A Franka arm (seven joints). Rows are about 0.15 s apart.
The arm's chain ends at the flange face. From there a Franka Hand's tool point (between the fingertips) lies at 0.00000 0.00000 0.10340 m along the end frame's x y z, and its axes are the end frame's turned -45 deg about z.
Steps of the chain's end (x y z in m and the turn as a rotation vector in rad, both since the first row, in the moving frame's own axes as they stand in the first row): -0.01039, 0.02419, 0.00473, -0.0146, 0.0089, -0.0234; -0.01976, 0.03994, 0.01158, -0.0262, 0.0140, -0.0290; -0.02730, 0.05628, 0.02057, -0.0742, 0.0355, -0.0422; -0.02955, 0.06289, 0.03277, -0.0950, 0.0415, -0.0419; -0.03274, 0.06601, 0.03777, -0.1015, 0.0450, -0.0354; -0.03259, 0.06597, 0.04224, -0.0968, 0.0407, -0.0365; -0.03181, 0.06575, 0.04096, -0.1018, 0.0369, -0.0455; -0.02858, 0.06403, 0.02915, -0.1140, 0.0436, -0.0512; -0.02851, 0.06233, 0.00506, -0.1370, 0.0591, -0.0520; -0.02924, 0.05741, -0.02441, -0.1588, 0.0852, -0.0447
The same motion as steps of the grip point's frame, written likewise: -0.02485, 0.01148, 0.00471, -0.0166, -0.0040, -0.0234; -0.04306, 0.01722, 0.01153, -0.0284, -0.0086, -0.0290; -0.06176, 0.02856, 0.02022, -0.0776, -0.0274, -0.0422; -0.06906, 0.03362, 0.03221, -0.0965, -0.0378, -0.0419; -0.07376, 0.03429, 0.03713, -0.1036, -0.0400, -0.0354; -0.07360, 0.03371, 0.04167, -0.0972, -0.0397, -0.0365; -0.07349, 0.03422, 0.04035, -0.0981, -0.0459, -0.0455; -0.07032, 0.03669, 0.02838, -0.1114, -0.0498, -0.0512; -0.06953, 0.03834, 0.00391, -0.1387, -0.0551, -0.0520; -0.06622, 0.03778, -0.02608, -0.1725, -0.0520, -0.0447
